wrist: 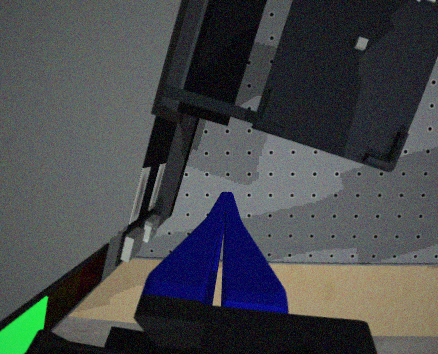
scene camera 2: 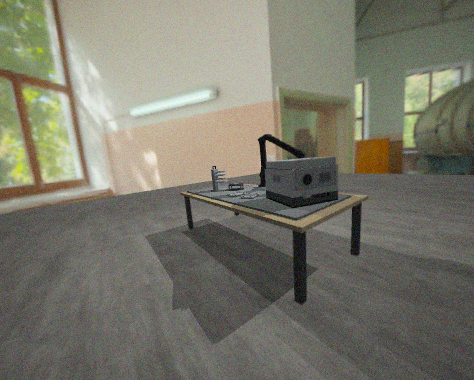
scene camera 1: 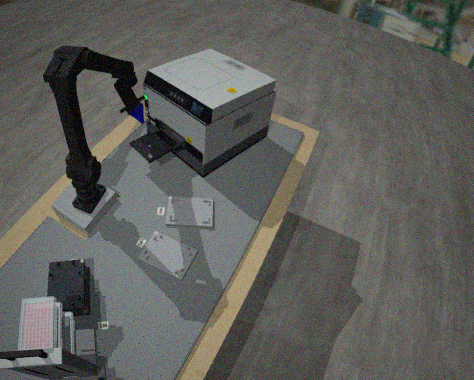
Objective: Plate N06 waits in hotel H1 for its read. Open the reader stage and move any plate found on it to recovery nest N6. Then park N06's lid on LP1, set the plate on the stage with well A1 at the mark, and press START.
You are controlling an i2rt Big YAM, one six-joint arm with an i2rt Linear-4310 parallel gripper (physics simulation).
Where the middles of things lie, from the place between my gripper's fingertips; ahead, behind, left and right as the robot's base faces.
Labels:
The dark stage [scene camera 1: 157, 149] is 100 mm ahead of my hand, 70 mm to the right of it and 20 mm below it.

